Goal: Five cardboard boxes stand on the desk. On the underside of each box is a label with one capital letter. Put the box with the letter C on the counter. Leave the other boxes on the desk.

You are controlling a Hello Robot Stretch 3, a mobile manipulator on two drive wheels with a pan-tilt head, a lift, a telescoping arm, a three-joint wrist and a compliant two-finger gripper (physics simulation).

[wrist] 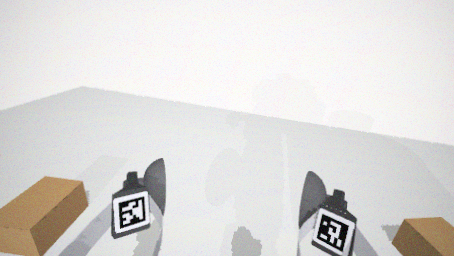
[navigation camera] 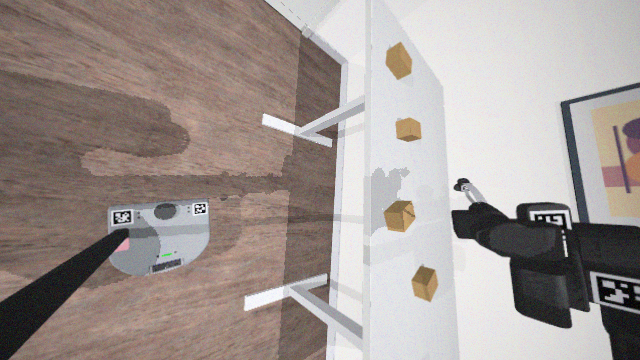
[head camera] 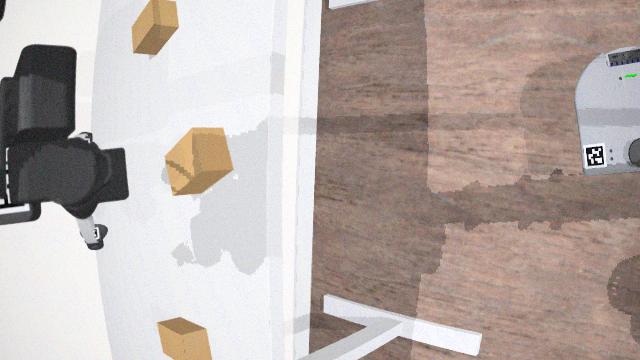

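Brown cardboard boxes stand apart on the white desk. A middle box stands between a second box and a third box. Another box stands farther up in the navigation view. The wrist view shows a box at lower left and part of a box at lower right. No label shows; the undersides are hidden. My gripper is open and empty, above the desk's wall side. I cannot make out the counter.
The robot's base stands on the wooden floor, apart from the desk. White desk legs reach out over the floor. A framed picture hangs on the wall beyond the arm.
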